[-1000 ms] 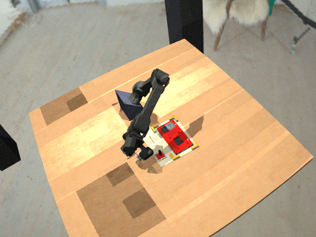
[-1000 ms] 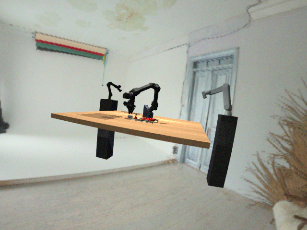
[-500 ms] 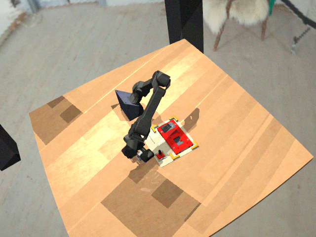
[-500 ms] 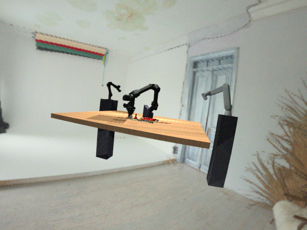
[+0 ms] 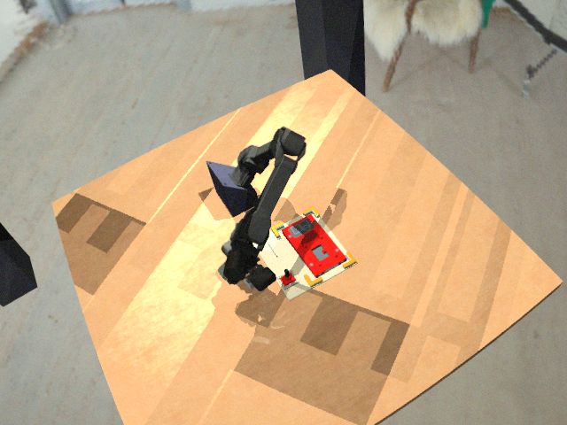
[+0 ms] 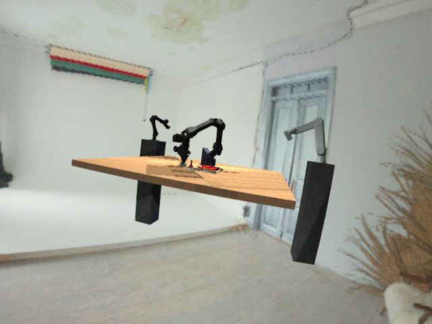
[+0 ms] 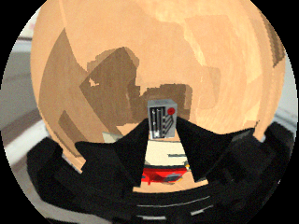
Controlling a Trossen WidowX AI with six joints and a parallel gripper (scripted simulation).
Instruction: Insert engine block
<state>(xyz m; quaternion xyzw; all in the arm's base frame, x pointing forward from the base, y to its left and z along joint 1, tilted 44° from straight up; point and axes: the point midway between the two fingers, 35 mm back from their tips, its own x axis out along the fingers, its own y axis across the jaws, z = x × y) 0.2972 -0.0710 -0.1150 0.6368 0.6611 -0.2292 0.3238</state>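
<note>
Right now the black upright stick is 90 mm to the left of my gripper tip, 50 mm ahead of it and 10 mm above it. The rest, counted from my gripper tip: engine block: 10 mm below.
</note>
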